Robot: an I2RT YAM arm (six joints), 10 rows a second.
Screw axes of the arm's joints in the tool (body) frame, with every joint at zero. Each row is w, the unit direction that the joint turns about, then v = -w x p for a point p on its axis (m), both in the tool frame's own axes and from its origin. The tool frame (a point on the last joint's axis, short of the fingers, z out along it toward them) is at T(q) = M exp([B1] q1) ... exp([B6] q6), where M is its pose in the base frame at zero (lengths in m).
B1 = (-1, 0, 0, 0, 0.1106, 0)
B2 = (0, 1, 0, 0.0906, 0, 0.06)
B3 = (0, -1, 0, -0.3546, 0, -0.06)
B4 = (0, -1, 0, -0.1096, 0, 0)
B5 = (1, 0, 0, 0, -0.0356, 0)
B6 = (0, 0, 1, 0, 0, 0)
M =
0 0 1 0.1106
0 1 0 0
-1 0 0 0.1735
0 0 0 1
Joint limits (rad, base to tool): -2.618..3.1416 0..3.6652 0..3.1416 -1.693..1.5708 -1.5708..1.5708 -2.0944..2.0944
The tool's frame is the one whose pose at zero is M.
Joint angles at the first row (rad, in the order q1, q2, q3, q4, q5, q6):
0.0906, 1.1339, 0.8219, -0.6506, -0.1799, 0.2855
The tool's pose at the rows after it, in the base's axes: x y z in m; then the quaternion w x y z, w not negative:
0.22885 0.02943 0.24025 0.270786 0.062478 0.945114 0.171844
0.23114 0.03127 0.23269 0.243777 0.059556 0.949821 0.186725
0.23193 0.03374 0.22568 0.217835 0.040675 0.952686 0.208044
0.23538 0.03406 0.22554 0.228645 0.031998 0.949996 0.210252
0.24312 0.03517 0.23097 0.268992 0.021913 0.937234 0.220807
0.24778 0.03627 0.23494 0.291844 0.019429 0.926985 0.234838
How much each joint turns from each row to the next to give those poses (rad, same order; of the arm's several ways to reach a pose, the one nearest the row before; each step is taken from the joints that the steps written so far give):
0.0000, 0.0382, 0.0000, 0.0419, -0.0640, 0.0146
0.0011, 0.0328, 0.0000, -0.0152, -0.0397, -0.0004
0.0016, 0.0279, -0.0023, -0.0168, -0.0599, -0.0294
-0.0008, 0.0075, -0.0004, 0.0290, -0.0054, -0.0134
0.0000, -0.0003, 0.0000, 0.0885, -0.0118, 0.0004
0.0000, 0.0000, 0.0000, 0.0576, -0.0198, 0.0141

